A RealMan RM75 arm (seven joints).
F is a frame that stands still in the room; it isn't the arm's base.
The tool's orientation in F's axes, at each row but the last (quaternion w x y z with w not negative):
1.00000 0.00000 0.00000 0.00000
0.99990 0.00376 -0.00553 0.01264
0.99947 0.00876 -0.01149 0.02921
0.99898 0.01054 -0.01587 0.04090
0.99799 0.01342 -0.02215 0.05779
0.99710 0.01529 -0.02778 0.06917
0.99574 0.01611 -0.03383 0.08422
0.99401 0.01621 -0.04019 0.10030
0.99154 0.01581 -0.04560 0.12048
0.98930 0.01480 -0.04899 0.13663
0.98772 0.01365 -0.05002 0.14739
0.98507 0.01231 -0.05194 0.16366
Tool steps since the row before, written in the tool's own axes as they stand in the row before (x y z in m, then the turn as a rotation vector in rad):
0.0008 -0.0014 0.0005 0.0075 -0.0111 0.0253
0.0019 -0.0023 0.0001 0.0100 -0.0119 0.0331
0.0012 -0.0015 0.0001 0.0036 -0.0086 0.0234
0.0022 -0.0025 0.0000 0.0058 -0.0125 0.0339
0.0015 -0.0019 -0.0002 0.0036 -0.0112 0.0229
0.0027 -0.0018 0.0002 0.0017 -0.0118 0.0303
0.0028 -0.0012 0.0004 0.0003 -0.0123 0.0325
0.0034 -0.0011 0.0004 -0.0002 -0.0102 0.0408
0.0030 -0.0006 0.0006 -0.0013 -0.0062 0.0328
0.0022 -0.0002 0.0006 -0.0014 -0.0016 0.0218
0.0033 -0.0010 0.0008 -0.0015 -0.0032 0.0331
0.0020 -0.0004 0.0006 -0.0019 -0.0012 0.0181
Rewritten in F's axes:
0.0008 -0.0014 0.0005 0.0075 -0.0111 0.0253
0.0020 -0.0023 0.0001 0.0099 -0.0119 0.0331
0.0013 -0.0014 0.0001 0.0036 -0.0088 0.0233
0.0024 -0.0023 0.0000 0.0058 -0.0127 0.0338
0.0017 -0.0017 -0.0002 0.0039 -0.0114 0.0228
0.0029 -0.0014 0.0003 0.0017 -0.0125 0.0300
0.0029 -0.0007 0.0006 0.0003 -0.0133 0.0321
0.0035 -0.0004 0.0007 -0.0013 -0.0117 0.0404
0.0030 0.0001 0.0009 -0.0026 -0.0077 0.0324
0.0021 0.0004 0.0008 -0.0029 -0.0028 0.0215
0.0034 0.0000 0.0011 -0.0036 -0.0049 0.0327
0.0020 0.0002 0.0008 -0.0032 -0.0025 0.0178

